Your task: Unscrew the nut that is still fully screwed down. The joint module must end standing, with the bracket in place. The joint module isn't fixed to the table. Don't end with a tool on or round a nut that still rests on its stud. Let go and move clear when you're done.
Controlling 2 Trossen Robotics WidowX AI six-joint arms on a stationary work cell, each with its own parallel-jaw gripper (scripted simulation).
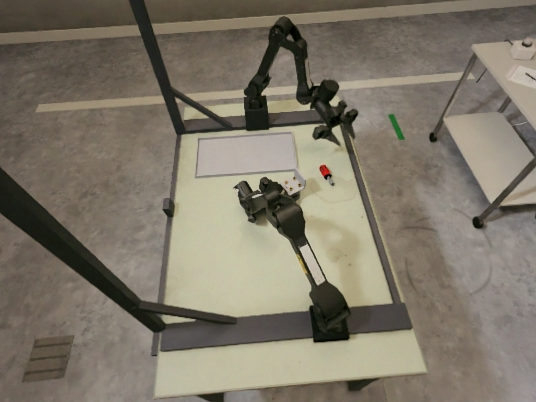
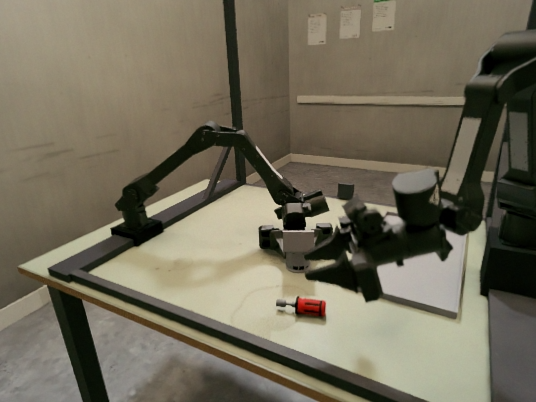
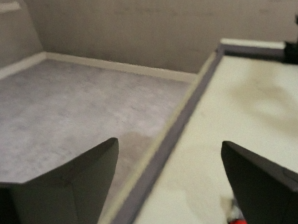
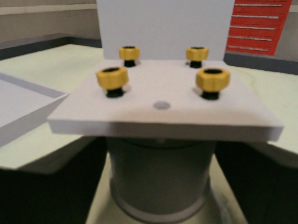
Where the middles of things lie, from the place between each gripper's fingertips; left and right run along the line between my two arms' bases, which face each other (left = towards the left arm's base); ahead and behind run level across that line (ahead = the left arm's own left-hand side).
Right now the nut (image 4: 209, 79) is 40 mm above my right hand, 10 mm to the right of it and 10 mm ahead of it. Also, from my right hand: shallow grey tray (image 2: 425, 282) (270 mm to the left, 100 mm behind, 30 mm below); then pale bracket (image 4: 162, 77) (40 mm above, 20 mm ahead, 10 mm to the left).
Now: left hand 22 cm past the pale bracket, 10 cm to the left of it and 9 cm above it. The rest, counted from my left hand: nut 24 cm behind, 12 cm to the right, 9 cm below; shallow grey tray 35 cm behind, 16 cm below, 15 cm to the left.
